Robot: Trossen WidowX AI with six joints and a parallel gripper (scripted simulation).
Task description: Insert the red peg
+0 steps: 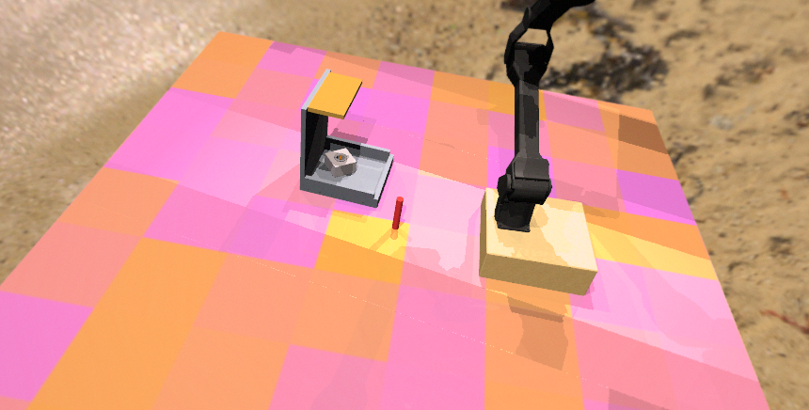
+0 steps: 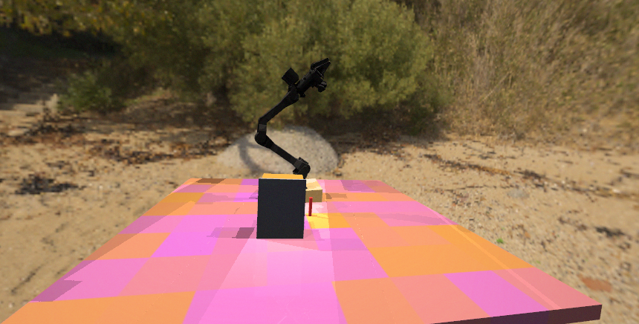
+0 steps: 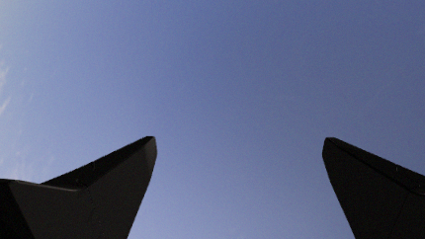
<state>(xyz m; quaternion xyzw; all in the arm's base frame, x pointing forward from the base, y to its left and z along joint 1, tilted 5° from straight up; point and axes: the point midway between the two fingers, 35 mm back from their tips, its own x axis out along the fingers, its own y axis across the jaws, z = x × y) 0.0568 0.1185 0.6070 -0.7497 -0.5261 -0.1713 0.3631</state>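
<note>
Now: gripper tip 140 mm short of the red peg, 80 mm to the left of it and 660 mm above it. The rest, counted from my gripper tip: orange roof: 300 mm ahead, 230 mm to the right, 490 mm below; dark back wall: 340 mm ahead, 230 mm to the right, 590 mm below.
</note>
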